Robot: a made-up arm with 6 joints.
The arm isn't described. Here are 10 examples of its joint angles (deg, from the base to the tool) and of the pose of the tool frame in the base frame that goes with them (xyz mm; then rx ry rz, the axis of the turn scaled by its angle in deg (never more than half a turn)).
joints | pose
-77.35 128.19 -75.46 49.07 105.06 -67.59 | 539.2 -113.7 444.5 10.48 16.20 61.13
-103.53 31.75 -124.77 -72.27 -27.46 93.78 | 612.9 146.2 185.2 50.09 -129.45 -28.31
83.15 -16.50 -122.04 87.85 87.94 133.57 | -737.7 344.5 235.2 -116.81 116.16 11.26
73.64 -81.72 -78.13 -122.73 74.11 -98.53 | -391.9 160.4 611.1 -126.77 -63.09 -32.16
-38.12 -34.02 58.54 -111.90 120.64 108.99 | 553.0 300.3 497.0 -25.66 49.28 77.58
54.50 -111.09 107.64 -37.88 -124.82 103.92 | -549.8 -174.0 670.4 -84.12 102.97 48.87
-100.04 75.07 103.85 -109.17 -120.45 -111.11 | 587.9 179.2 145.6 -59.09 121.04 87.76
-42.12 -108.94 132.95 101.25 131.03 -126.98 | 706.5 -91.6 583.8 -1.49 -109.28 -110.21
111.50 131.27 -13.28 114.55 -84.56 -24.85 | -551.1 -186.7 -360.5 -84.97 92.50 53.85
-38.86 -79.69 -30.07 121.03 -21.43 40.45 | 665.1 4.1 350.9 122.40 -74.38 -74.07
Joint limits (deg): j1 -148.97..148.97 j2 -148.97..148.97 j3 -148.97..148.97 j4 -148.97..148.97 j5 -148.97..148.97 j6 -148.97..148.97
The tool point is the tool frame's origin. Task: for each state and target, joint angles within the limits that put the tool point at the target. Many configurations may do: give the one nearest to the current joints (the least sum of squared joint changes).
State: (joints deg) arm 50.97 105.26 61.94 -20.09 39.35 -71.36
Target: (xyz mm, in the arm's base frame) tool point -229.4 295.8 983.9
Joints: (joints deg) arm 2.17 83.59 88.04 -20.46 32.69 -77.05
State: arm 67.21 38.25 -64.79 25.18 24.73 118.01
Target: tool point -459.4 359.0 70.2
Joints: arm 90.49 4.58 -66.57 59.63 -6.89 133.62
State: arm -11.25 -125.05 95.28 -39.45 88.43 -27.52
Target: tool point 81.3 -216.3 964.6
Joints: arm 15.30 -121.94 98.13 -38.90 86.94 -28.86
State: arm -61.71 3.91 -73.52 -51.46 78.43 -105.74
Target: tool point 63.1 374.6 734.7
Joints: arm -12.44 7.43 -89.18 -56.66 102.13 -90.64
